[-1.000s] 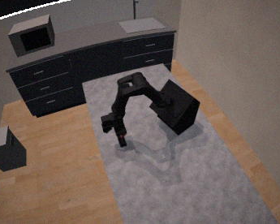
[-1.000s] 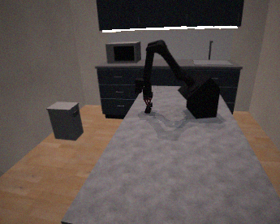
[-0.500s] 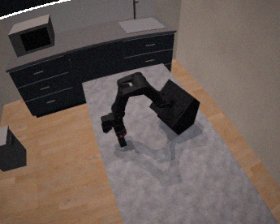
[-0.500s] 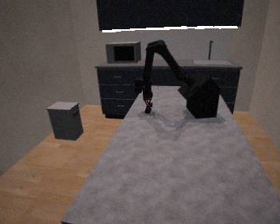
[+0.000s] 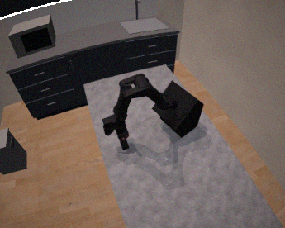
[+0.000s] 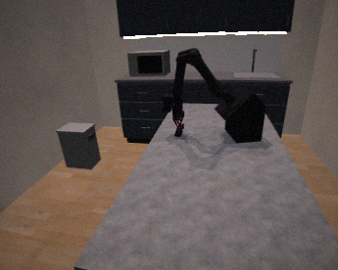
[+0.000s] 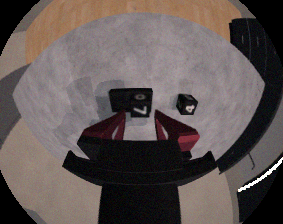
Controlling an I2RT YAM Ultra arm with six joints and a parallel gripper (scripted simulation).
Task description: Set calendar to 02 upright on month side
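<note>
Now: the dark tray 50 mm below my hand and 20 mm to the left of it. Also, from my hand: dark calendar cube (90 mm to the right, 40 mm below, 10 mm behind).
</note>
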